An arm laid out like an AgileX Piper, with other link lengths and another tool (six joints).
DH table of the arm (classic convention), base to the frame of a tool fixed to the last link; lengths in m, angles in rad. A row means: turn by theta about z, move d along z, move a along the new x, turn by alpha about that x. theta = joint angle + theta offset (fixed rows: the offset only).
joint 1: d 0.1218  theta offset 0  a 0  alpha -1.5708
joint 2: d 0  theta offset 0.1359  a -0.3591  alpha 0
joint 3: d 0  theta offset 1.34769  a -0.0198  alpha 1.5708
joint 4: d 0.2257  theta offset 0  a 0  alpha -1.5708
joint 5: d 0  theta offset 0  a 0  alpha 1.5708
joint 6: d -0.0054  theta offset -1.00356  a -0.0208  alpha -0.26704
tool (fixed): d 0.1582  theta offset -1.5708  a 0  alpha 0
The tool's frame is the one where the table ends.
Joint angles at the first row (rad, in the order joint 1, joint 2, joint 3, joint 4, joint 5, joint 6):
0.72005, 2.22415, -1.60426, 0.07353, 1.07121, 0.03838
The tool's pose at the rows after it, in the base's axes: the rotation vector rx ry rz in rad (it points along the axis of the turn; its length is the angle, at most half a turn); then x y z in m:
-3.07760 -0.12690 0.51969 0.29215 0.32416 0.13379
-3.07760 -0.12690 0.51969 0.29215 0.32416 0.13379
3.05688 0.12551 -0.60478 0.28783 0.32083 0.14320
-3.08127 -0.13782 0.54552 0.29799 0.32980 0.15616
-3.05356 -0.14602 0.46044 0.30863 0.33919 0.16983
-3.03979 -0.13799 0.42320 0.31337 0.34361 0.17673
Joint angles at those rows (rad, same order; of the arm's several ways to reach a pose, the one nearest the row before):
0.72005, 2.22416, -1.60428, 0.07353, 1.07378, 0.03837
0.72005, 2.22416, -1.60428, 0.07353, 1.07378, 0.03837
0.72006, 2.22824, -1.64767, 0.07353, 1.18222, 0.03838
0.72005, 2.22982, -1.72040, 0.07353, 1.20137, 0.03837
0.72004, 2.22981, -1.79082, 0.07353, 1.20609, 0.04001
0.72006, 2.22983, -1.82443, 0.07353, 1.21014, 0.04850

